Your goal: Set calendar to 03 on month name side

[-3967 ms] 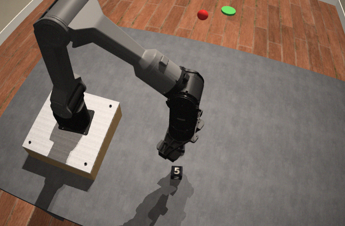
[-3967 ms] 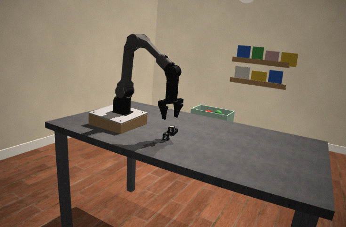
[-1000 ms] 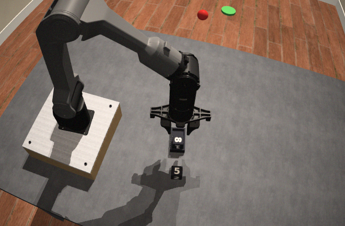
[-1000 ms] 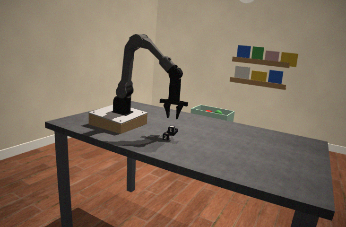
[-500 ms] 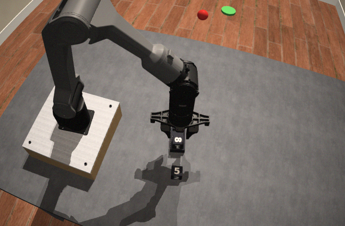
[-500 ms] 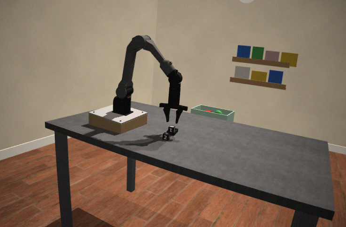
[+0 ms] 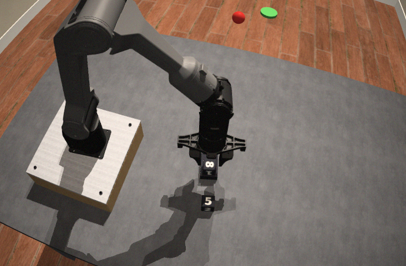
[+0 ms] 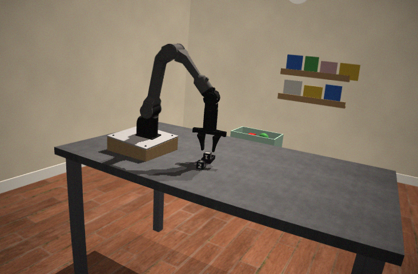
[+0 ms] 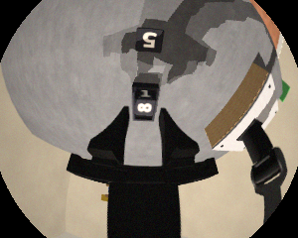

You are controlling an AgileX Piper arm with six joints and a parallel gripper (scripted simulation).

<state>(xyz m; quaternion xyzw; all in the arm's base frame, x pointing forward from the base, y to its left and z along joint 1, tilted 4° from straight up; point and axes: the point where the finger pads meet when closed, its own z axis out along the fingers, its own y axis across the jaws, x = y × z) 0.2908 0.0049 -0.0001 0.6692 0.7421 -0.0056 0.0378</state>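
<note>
The dark tray lies 2 cm to the left of my hand and 5 cm below it. From my hand the other things lie so: black cube (1 cm ahead, 9 cm to the right, 4 cm below).
</note>
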